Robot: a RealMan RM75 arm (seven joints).
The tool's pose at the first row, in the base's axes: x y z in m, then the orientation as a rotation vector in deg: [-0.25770 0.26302 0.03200 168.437 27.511 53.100]
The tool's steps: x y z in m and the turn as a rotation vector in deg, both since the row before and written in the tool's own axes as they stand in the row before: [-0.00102 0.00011 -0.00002 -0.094 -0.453 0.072]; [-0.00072 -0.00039 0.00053 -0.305 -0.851 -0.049]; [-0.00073 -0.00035 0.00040 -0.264 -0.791 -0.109]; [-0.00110 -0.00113 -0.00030 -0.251 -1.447 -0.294]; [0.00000 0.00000 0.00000 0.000 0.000 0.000]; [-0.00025 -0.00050 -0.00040 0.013 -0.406 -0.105]
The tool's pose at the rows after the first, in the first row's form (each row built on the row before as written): [-0.25847 0.26261 0.03146 168.534 27.333 52.418]; [-0.25885 0.26280 0.03058 168.501 27.184 51.115]; [-0.25930 0.26294 0.02981 168.447 27.147 49.901]; [-0.26065 0.26367 0.02935 168.488 27.343 47.680]; [-0.26065 0.26367 0.02935 168.488 27.343 47.680]; [-0.26120 0.26405 0.02950 168.559 27.476 47.056]
